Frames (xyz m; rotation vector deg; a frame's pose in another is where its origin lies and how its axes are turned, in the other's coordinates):
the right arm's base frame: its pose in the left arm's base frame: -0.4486 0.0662 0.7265 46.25 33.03 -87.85
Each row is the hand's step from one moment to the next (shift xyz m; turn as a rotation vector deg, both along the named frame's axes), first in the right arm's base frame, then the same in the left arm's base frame.
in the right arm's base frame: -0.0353 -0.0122 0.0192 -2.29 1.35 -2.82
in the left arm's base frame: -0.0148 0.0095 0.0381 1.80 3.43 0.12
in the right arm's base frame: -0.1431 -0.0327 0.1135 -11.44 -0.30 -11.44
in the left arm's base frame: -0.0493 0.0092 0.1787 1.62 16.02 1.57
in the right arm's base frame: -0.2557 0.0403 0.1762 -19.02 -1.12 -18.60
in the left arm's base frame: 0.0137 0.0240 0.3119 2.01 26.40 2.82
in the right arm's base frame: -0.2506 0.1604 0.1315 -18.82 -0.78 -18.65
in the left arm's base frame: 0.1393 0.0394 0.2913 2.35 26.27 2.67
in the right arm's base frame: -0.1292 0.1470 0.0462 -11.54 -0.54 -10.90
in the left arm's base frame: 0.1388 0.0285 0.1427 1.30 15.71 1.97
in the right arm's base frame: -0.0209 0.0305 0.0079 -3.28 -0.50 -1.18
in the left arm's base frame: 0.0290 0.0034 0.0240 -0.28 3.05 1.73
